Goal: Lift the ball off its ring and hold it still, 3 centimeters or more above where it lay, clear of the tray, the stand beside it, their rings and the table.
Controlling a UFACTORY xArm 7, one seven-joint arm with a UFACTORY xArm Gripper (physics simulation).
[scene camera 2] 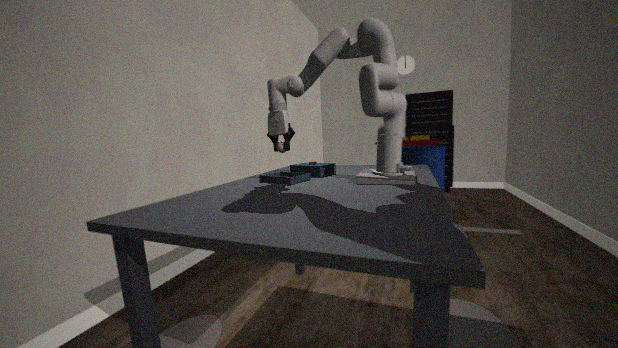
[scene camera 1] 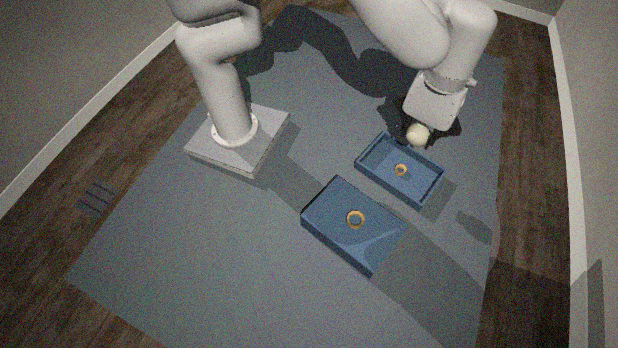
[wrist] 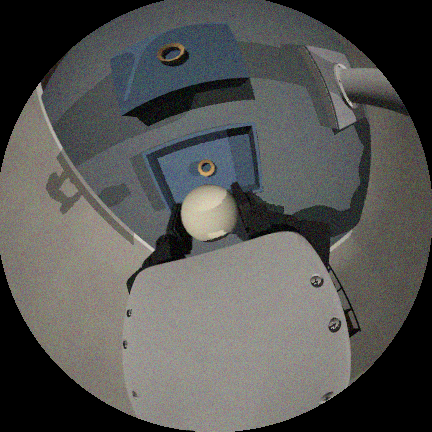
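Where they show: gripper, fingertip midpoint: (scene camera 2: 282, 151) (scene camera 1: 415, 138) (wrist: 209, 204); arm's base, origin of the base link: (scene camera 2: 387, 173) (scene camera 1: 235, 129) (wrist: 346, 85).
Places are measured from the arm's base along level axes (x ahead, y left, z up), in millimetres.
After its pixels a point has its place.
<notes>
A cream ball (scene camera 1: 417, 135) {x 419, y 128, z 140 mm} (scene camera 2: 281, 145) {x 403, y 167, z 131 mm} (wrist: 209, 212) {x 413, y 132, z 144 mm} is between the two black fingers of my gripper (scene camera 1: 417, 137) {x 416, y 149, z 106 mm} (scene camera 2: 281, 147) {x 416, y 149, z 106 mm} (wrist: 209, 204) {x 416, y 149, z 106 mm}, which is shut on it. In the second scene view the ball hangs well above the tray and the table, touching neither. The blue tray (scene camera 1: 387, 193) {x 418, y 80, z -24 mm} (scene camera 2: 285, 179) {x 353, y 216, z -6 mm} (wrist: 258, 160) {x 322, y 158, z 3 mm} has low walls, and an orange ring (scene camera 1: 400, 170) {x 414, y 149, z -22 mm} (wrist: 206, 168) {x 414, y 150, z -22 mm} lies bare on its floor. The taller blue stand (scene camera 1: 330, 200) {x 326, y -44, z 26 mm} (scene camera 2: 320, 170) {x 306, y 15, z 6 mm} (wrist: 210, 55) {x 345, y -31, z 25 mm} is beside it, with another bare orange ring (scene camera 1: 355, 212) {x 386, y -43, z 35 mm} (scene camera 2: 312, 163) {x 384, y -40, z 31 mm} (wrist: 171, 45) {x 388, y -69, z 34 mm} on top.
The arm's base plate (scene camera 1: 267, 117) {x 46, y 79, z 3 mm} (scene camera 2: 385, 179) {x -20, y 101, z -7 mm} (wrist: 327, 90) {x 106, y 31, z 2 mm} stands on the grey-blue table (scene camera 1: 200, 260) {x 165, y -305, z -25 mm} (scene camera 2: 200, 220) {x 249, y 675, z -25 mm} (wrist: 310, 165) {x 174, y 213, z -25 mm}, to one side of the tray and stand. In the second scene view a blue bin (scene camera 2: 430, 162) and a dark shelf unit (scene camera 2: 450, 115) stand behind the table.
</notes>
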